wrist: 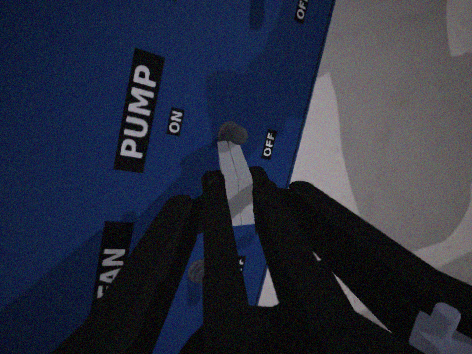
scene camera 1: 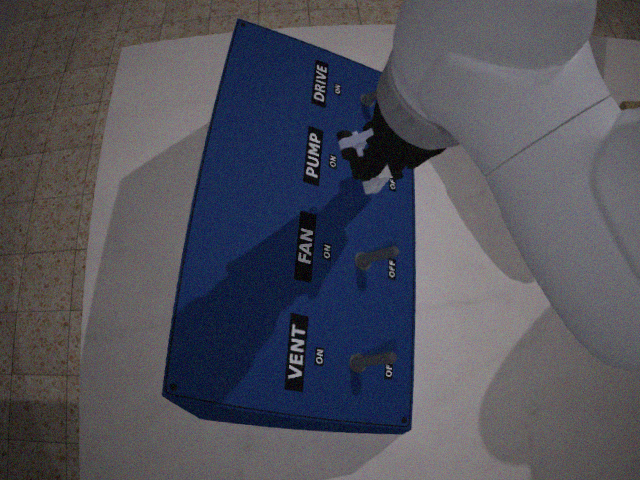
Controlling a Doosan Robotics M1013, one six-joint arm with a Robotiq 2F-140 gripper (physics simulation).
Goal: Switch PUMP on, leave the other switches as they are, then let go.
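Frame: origin at the arm's base, x left, y back, z up, level; centimetres.
Where they show: gripper, between the fingertips: (wrist: 229, 159) (scene camera 1: 368, 182).
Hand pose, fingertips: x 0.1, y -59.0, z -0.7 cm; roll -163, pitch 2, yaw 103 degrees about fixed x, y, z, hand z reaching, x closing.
Observation:
Each offset is from my fingertips to the centre of the thing. Level surfaces: height alone.
The blue panel {dx +3.4, dy -7.8, dz -3.7 cm} (scene camera 1: 248, 129) (wrist: 60, 100) carries four switches. The PUMP lever {dx -1.9, dy +0.3, dz +1.8 cm} (wrist: 233, 133) is grey and looks short in the wrist view, between its ON and OFF labels; its exact tilt is hard to tell. The gripper hides it in the scene view. My gripper (scene camera 1: 369, 188) (wrist: 229, 159) is shut and empty, its pale fingertips right at the PUMP lever; whether they touch is unclear. The FAN lever {dx +10.2, dy +0.5, dz +1.1 cm} (scene camera 1: 377, 256) and VENT lever {dx +22.2, dy -0.6, dz +1.1 cm} (scene camera 1: 374, 359) point to OFF. The DRIVE lever {dx -13.7, dy +2.7, dz +1.1 cm} (scene camera 1: 368, 98) is partly hidden by the arm.
The panel lies on a pale table {dz -10.1 cm} (scene camera 1: 129, 444) (wrist: 320, 140). The white arm (scene camera 1: 496, 103) reaches in from the right, over the panel's upper right edge. Its shadow falls across the FAN and VENT area. Tiled floor (scene camera 1: 41, 206) shows at the left.

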